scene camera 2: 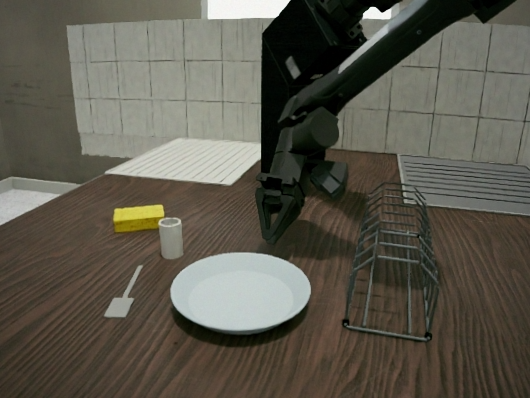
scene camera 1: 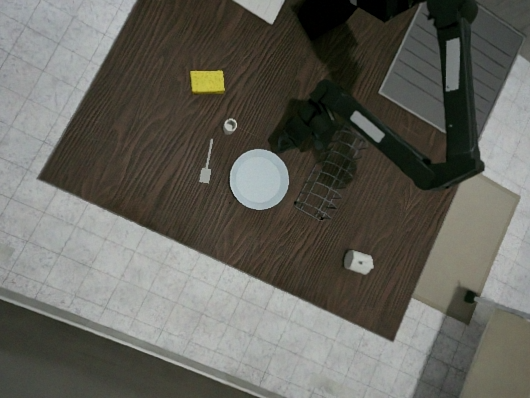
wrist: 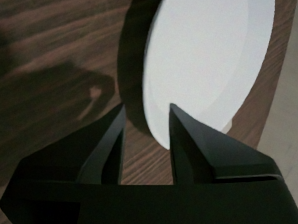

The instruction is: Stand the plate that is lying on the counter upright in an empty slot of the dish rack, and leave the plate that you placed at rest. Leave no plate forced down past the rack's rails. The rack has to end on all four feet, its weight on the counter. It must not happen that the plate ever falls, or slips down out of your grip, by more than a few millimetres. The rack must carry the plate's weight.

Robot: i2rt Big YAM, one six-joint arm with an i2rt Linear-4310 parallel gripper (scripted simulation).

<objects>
plate: scene camera 2; scene camera 1; wrist 206, 64
same spot on plate: [scene camera 2: 236, 293] = [scene camera 1: 257, 176]
</objects>
